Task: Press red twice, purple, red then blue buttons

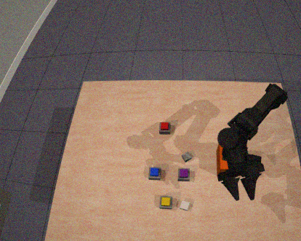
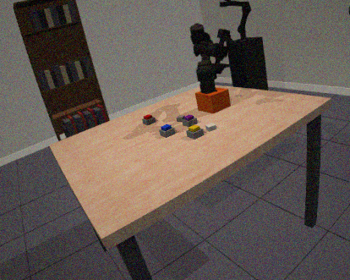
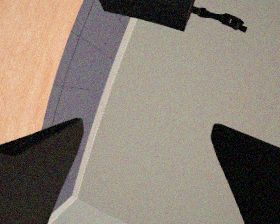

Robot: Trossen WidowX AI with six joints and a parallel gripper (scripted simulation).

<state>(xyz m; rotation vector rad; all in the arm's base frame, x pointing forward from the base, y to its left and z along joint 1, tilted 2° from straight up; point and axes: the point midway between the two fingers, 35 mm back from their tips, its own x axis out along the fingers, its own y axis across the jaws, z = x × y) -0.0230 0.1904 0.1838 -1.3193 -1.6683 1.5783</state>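
The red button lies 340 mm ahead of my gripper tip, 320 mm to the right of it and 230 mm below it. Also, from my gripper tip: white block 180 mm ahead, 250 mm below; yellow button 250 mm ahead, 230 mm below; purple button 210 mm ahead, 130 mm to the right, 230 mm below.
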